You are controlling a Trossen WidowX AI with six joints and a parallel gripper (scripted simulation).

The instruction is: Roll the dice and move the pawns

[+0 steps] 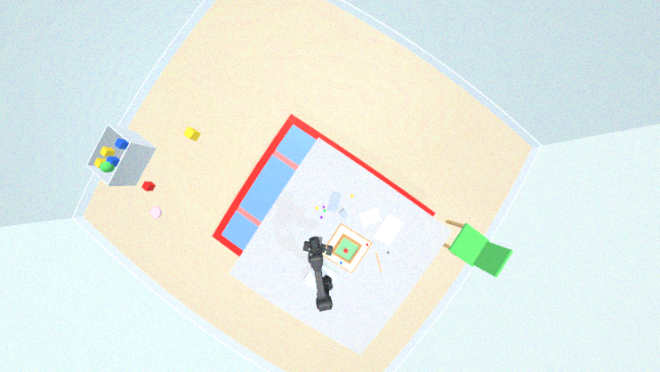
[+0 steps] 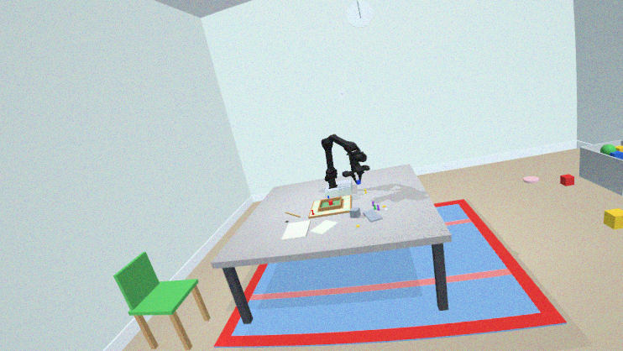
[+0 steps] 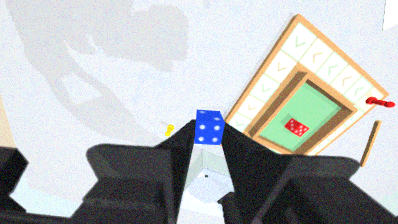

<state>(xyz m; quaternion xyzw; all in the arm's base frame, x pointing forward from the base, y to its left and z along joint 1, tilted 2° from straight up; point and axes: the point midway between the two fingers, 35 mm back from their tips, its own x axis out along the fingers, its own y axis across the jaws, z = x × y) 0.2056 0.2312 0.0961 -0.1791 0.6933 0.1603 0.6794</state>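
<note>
Right now the red pawn is 190 mm ahead of my gripper tip, 310 mm to the right of it and 100 mm below it. From my gripper tip the other things lie so: grey block (260 mm ahead, 20 mm to the right, 100 mm below).
</note>
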